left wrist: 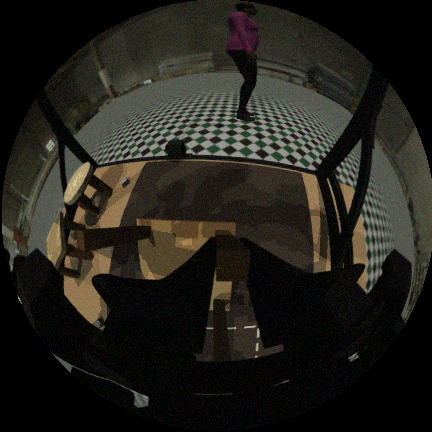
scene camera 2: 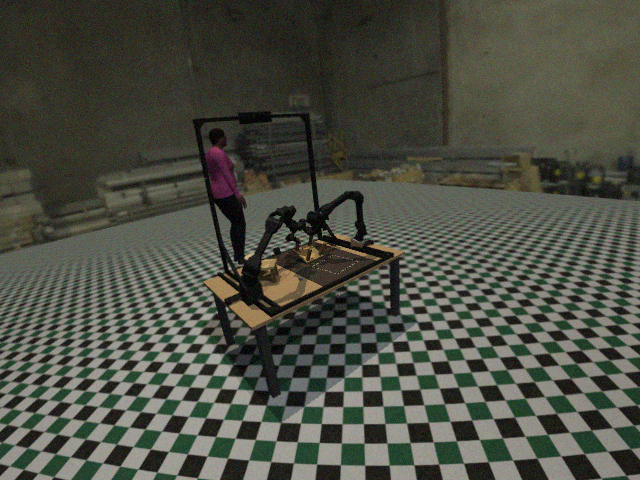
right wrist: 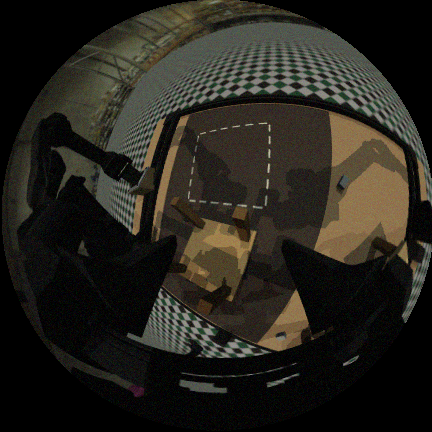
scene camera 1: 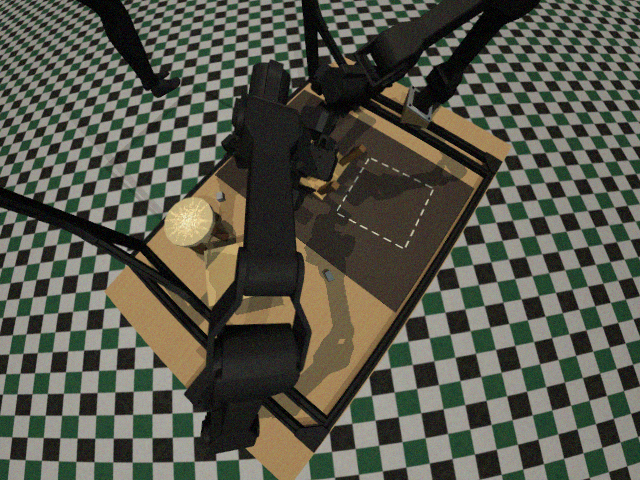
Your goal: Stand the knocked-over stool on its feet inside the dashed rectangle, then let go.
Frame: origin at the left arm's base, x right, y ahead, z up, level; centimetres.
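Seen in the pictures: left gripper, fingertip midpoint: [left wrist: 227, 242] [scene camera 2: 310, 236]; right gripper, fingertip midpoint: [scene camera 2: 304, 238] [right wrist: 230, 243]; left arm's base, link origin: [scene camera 2: 358, 238] [right wrist: 136, 179] [scene camera 1: 421, 103]; right arm's base, link origin: [scene camera 2: 249, 280].
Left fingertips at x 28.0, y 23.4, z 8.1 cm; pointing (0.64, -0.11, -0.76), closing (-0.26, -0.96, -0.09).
Note:
Pixels of each thing's top centre, then the offset from my left fingertips to it. "spot": a spot on its surface instead.
- dashed rectangle, surface spot: [right wrist: 269, 124] [scene camera 1: 402, 248] spot: dx -31.7, dy +24.9, dz -14.7 cm
- round-topped stool, top centre: [scene camera 1: 188, 220] [left wrist: 75, 180] dx +24.7, dy +36.1, dz -4.0 cm
The knocked-over wooden stool [scene camera 1: 318, 186] [scene camera 2: 308, 254] [left wrist: 167, 252] [right wrist: 217, 257] lies roughly upside down, underside and splayed legs facing up, on the dark mat. It is beside the dashed rectangle [scene camera 1: 404, 247] [left wrist: 250, 327] [right wrist: 269, 124], outside it. In the left wrist view my left gripper [left wrist: 227, 242] is shut on one stool leg, seen between its fingertips. My right gripper [right wrist: 230, 243] is open, with fingers wide apart over the stool and the seat visible between them. In scene camera 1 the right arm hides part of the stool, and neither gripper's fingertips can be made out there.
A round-topped stool [scene camera 1: 189, 222] [left wrist: 80, 184] and a square-topped one [scene camera 1: 219, 273] [scene camera 2: 268, 265] [left wrist: 56, 241] stand at the picture's left in scene camera 1. Small grey blocks [scene camera 1: 220, 196] [right wrist: 343, 182] lie on the table. A person [scene camera 2: 222, 175] stands behind the table.

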